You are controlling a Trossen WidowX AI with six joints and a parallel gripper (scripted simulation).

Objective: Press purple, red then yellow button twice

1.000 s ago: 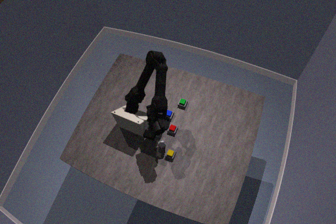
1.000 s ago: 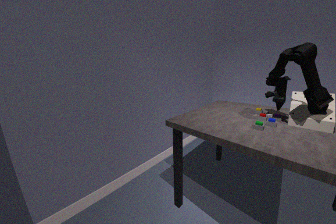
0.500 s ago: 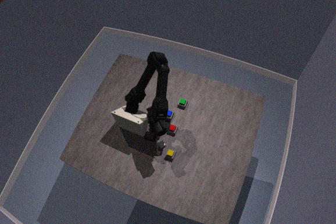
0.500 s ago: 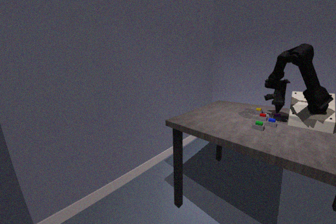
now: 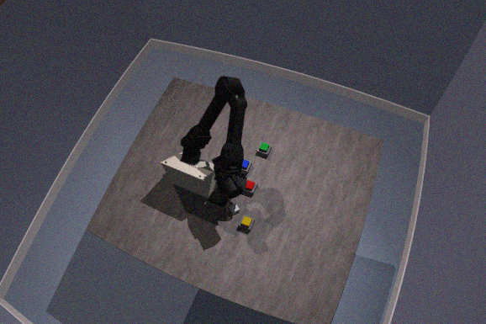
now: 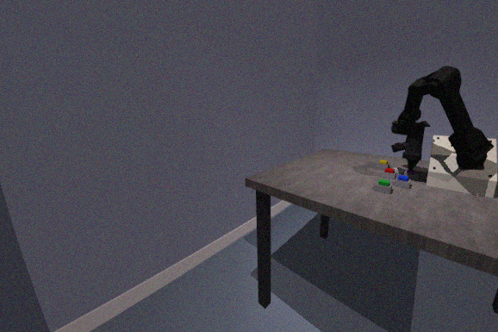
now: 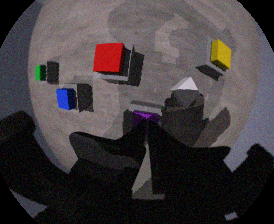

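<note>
Now: the purple button 1 cm below my gripper tip. The rest, counted from my gripper tip: white block 4 cm ahead, 6 cm to the right, 2 cm below; blue button 3 cm ahead, 13 cm to the left; red button 8 cm ahead, 5 cm to the left.
</note>
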